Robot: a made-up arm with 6 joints.
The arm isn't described. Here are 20 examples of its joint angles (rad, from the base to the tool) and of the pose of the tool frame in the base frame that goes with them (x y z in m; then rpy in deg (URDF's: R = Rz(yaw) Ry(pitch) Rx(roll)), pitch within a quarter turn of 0, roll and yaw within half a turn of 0).
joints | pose
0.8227 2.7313 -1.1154 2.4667 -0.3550 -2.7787 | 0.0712 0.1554 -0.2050 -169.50 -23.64 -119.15
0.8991 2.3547 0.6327 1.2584 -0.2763 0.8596 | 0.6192 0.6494 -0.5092 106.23 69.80 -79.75
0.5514 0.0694 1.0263 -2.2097 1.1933 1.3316 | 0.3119 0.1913 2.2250 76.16 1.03 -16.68
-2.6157 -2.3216 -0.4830 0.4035 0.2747 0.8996 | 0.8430 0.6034 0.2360 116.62 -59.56 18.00
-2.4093 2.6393 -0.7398 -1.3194 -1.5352 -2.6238 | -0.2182 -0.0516 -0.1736 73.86 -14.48 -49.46
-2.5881 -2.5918 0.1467 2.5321 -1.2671 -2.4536 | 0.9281 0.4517 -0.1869 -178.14 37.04 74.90
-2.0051 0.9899 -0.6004 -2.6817 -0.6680 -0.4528 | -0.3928 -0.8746 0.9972 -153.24 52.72 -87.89
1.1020 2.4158 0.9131 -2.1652 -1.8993 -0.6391 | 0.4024 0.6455 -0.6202 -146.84 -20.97 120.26
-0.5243 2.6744 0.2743 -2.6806 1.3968 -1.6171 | 0.2697 -0.1139 -0.5951 69.83 -32.25 -178.84
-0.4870 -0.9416 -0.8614 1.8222 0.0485 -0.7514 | -0.5248 0.2855 1.5411 -61.55 -3.90 -25.21
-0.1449 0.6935 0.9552 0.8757 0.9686 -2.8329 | 1.0901 -0.2967 1.8412 82.79 -41.02 48.72
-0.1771 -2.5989 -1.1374 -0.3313 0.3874 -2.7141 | -0.5956 -0.0755 0.0365 -31.71 -73.60 -164.34
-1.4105 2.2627 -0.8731 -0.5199 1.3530 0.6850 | 0.0007 -0.5547 -0.0357 -149.35 58.06 165.66
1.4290 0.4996 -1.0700 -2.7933 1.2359 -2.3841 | 0.0372 0.5624 1.4139 136.62 19.25 -78.16
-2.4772 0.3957 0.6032 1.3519 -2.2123 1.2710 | -0.6461 -0.5274 2.0225 -160.55 17.07 92.96
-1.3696 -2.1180 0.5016 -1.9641 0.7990 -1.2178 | -0.2738 1.2536 0.3217 -29.14 -35.86 156.29
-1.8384 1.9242 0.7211 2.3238 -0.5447 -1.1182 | -0.2750 -1.2863 -0.0515 -95.22 42.12 -135.98
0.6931 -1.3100 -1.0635 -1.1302 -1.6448 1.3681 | -0.5071 -0.6266 1.0895 -2.02 25.50 127.67
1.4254 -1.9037 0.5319 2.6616 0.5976 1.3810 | -0.2211 -1.4741 0.5141 -17.90 -66.37 -138.73
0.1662 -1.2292 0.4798 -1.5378 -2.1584 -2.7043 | -1.0463 -0.2850 1.5616 145.49 33.05 92.43
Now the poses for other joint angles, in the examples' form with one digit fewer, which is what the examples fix.
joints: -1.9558 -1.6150 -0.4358 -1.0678 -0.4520 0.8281
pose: 0.312 0.983 0.983 -17.0 -48.7 -76.6
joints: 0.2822 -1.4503 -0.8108 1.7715 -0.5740 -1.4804
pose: -0.902 -0.244 1.172 8.4 -36.0 -25.0
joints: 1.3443 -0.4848 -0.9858 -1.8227 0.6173 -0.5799
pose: 0.001 -0.286 1.573 116.5 31.2 36.1
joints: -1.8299 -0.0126 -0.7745 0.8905 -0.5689 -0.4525
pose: -0.117 -0.330 1.743 -62.9 55.8 -153.0
